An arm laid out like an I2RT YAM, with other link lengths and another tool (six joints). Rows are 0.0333 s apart.
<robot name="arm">
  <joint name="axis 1" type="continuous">
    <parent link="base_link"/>
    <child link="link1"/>
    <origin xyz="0 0 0.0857" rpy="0 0 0"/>
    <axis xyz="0 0 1"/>
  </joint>
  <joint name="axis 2" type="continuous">
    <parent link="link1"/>
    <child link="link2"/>
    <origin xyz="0.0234 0.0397 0.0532" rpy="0 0 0"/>
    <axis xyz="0 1 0"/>
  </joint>
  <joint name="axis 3" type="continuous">
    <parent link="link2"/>
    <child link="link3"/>
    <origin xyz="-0.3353 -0.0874 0" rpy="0 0 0"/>
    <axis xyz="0 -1 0"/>
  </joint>
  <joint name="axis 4" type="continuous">
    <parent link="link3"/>
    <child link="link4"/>
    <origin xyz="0.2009 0.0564 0.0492" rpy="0 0 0"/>
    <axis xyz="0 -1 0"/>
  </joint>
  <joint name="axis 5" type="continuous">
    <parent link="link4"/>
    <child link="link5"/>
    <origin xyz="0.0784 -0.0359 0.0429" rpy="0 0 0"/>
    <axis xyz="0 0 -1"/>
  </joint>
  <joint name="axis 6" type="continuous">
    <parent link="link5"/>
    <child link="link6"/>
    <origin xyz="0.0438 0 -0.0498" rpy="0 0 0"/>
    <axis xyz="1 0 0"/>
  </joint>
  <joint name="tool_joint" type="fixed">
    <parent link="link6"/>
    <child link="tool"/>
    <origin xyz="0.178 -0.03 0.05" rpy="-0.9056 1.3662 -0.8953"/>
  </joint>
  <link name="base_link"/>
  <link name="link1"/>
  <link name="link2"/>
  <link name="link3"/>
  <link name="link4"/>
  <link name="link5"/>
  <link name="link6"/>
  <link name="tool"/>
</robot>
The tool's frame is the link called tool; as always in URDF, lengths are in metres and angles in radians. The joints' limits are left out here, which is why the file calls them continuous.
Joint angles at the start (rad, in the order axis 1, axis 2, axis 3, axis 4, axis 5, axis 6): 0.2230 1.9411 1.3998 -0.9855 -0.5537 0.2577
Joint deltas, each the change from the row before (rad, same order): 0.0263 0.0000 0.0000 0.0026 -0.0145 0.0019; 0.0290 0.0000 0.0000 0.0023 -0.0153 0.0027; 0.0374 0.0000 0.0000 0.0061 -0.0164 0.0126; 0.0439 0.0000 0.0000 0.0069 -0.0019 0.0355; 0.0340 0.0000 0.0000 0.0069 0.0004 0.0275; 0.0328 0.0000 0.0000 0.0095 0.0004 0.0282; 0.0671 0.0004 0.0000 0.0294 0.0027 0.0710; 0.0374 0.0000 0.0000 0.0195 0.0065 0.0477; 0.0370 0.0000 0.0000 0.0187 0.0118 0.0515; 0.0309 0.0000 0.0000 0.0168 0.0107 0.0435; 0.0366 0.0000 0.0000 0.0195 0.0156 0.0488; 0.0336 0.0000 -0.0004 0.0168 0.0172 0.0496; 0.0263 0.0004 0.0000 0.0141 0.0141 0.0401; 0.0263 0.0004 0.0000 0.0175 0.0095 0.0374; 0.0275 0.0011 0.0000 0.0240 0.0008 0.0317
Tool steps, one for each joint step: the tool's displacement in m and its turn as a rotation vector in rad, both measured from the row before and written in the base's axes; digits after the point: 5 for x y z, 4 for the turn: -0.00391 0.01265 0.00127 0.0145 0.0019 0.0253; -0.00492 0.01359 0.00135 0.0151 0.0032 0.0275; -0.00626 0.01648 0.00144 0.0159 0.0058 0.0278; -0.00760 0.01473 -0.00037 -0.0010 0.0136 0.0148; -0.00578 0.01103 -0.00036 -0.0022 0.0085 0.0114; -0.00525 0.01075 -0.00023 -0.0014 0.0064 0.0096; -0.00959 0.02205 -0.00047 -0.0025 0.0111 0.0085; -0.00495 0.01140 -0.00051 -0.0052 0.0054 -0.0026; -0.00497 0.01007 -0.00096 -0.0101 0.0053 -0.0071; -0.00407 0.00846 -0.00070 -0.0079 0.0030 -0.0068; -0.00479 0.00963 -0.00087 -0.0105 0.0005 -0.0068; -0.00480 0.00792 -0.00114 -0.0127 0.0020 -0.0113; -0.00360 0.00630 -0.00085 -0.0094 0.0008 -0.0105; -0.00367 0.00784 -0.00017 -0.0026 -0.0003 -0.0075; -0.00418 0.01107 0.00076 0.0092 -0.0016 0.0005
